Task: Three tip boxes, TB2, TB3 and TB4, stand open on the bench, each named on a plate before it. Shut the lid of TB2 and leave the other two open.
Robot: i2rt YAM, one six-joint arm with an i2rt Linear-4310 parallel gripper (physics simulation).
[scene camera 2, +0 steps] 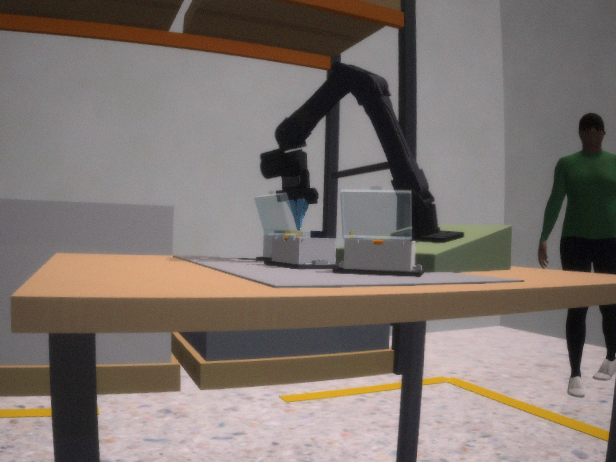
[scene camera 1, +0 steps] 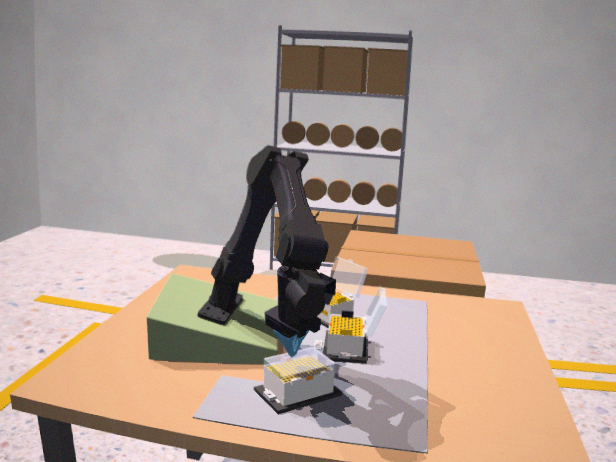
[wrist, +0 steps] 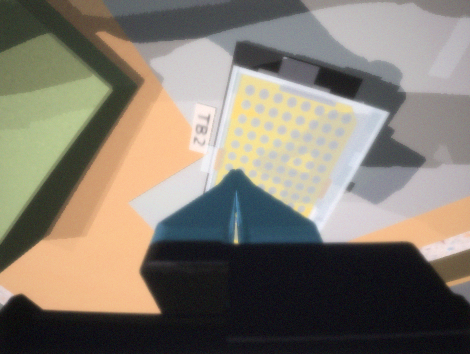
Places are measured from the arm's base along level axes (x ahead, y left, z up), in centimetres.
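Pixels of known places: gripper, fingertip midpoint: (scene camera 2: 298, 230) (scene camera 1: 292, 355) (wrist: 235, 177); arm's base at its link origin: (scene camera 2: 426, 237) (scene camera 1: 220, 306).
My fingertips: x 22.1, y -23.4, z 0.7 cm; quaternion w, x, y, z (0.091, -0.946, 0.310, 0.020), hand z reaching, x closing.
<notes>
For each thing: its top centre in the pictures, then the offset to it from my fingertips. Level surfaces: height alone.
- Tip box TB2 at its top centre: (wrist: 256, 182) (scene camera 1: 296, 358) dy -1.0, dx +0.9, dz +0.0 cm
- middle box at its top centre: (scene camera 2: 308, 235) (scene camera 1: 342, 322) dy +22.0, dx +8.7, dz -1.1 cm
- farthest box at its top centre: (scene camera 2: 382, 237) (scene camera 1: 325, 294) dy +39.9, dx +2.7, dz -1.1 cm
- grey mat at its surface level: dz -7.7 cm
- wooden bench at its surface level: dz -8.0 cm
Tip box TB2 (scene camera 1: 309, 392) (wrist: 295, 135) stands nearest scene camera 1, its name plate (wrist: 202, 128) readable in the wrist view. Its clear lid lies down over the yellow tips; whether a thin gap remains cannot be told. My gripper (scene camera 1: 293, 355) (scene camera 2: 299, 229) (wrist: 235, 177) is shut with nothing between its blue fingers, the tips at or just above the lid near its edge. The middle box (scene camera 1: 345, 346) (scene camera 2: 310, 251) has its lid (scene camera 1: 376, 312) (scene camera 2: 275, 215) up. The farthest box (scene camera 2: 378, 256) has its lid (scene camera 1: 350, 276) (scene camera 2: 376, 214) up. Their names are not readable.
A green wedge (scene camera 1: 210, 340) (scene camera 2: 470, 250) (wrist: 50, 105) carries the arm's base, beside the boxes. A grey mat (scene camera 1: 395, 350) (scene camera 2: 280, 279) lies under the boxes on the wooden bench (scene camera 1: 480, 380) (scene camera 2: 100, 285). The raised lids stand near the arm's wrist. A person (scene camera 2: 590, 185) stands behind.
</notes>
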